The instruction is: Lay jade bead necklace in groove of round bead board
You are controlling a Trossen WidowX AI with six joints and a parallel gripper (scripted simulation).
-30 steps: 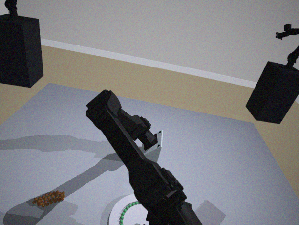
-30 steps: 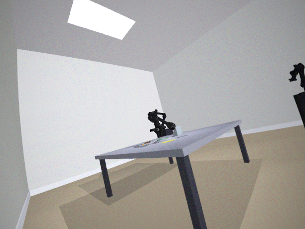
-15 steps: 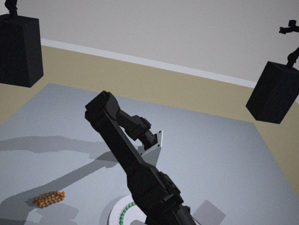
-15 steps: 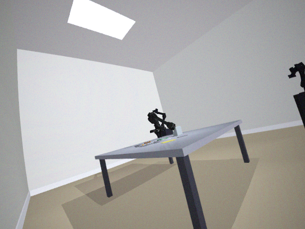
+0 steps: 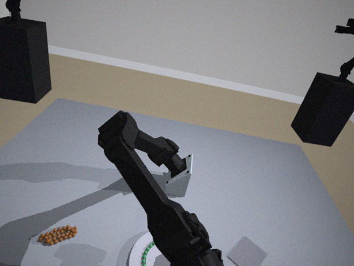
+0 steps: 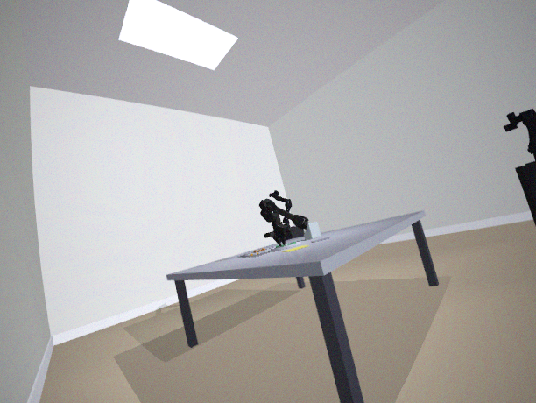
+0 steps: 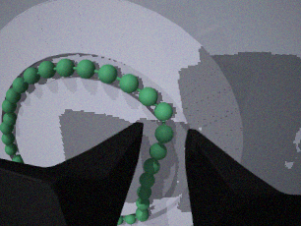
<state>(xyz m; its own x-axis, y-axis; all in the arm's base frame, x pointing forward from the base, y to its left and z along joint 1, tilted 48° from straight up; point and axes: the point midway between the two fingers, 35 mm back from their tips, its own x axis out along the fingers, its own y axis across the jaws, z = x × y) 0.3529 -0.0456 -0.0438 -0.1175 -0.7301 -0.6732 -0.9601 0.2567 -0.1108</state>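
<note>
My gripper tip is 50 mm past the round bead board, 20 mm to the left of it and 10 mm above it. Round my gripper tip: yellow strip 200 mm to the left, 140 mm ahead, 10 mm below; flat grey square 210 mm to the left, 100 mm behind, 10 mm below.
</note>
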